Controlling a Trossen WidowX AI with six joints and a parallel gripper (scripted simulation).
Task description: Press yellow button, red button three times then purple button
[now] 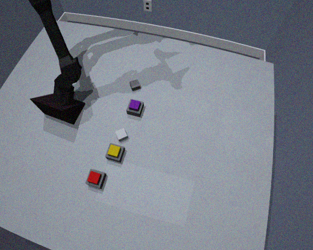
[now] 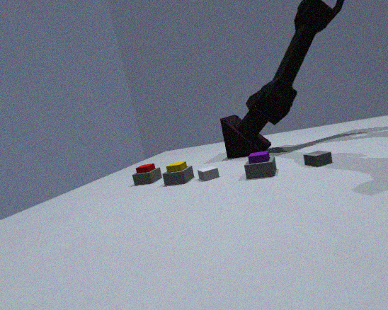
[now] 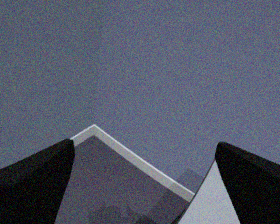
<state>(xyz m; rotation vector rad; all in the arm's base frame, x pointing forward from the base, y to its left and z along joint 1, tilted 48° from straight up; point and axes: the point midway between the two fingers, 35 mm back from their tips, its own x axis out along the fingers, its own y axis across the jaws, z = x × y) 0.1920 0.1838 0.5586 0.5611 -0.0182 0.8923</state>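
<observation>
The yellow button lies 63 cm to the right of my gripper tip, 27 cm below it and 5 cm ahead of it. From my gripper tip the other things lie so: grey block (37 cm to the right, 30 cm below, 1 cm behind); then white block (56 cm to the right, 30 cm below, 4 cm ahead); then purple button (46 cm to the right, 27 cm below, 4 cm ahead).
</observation>
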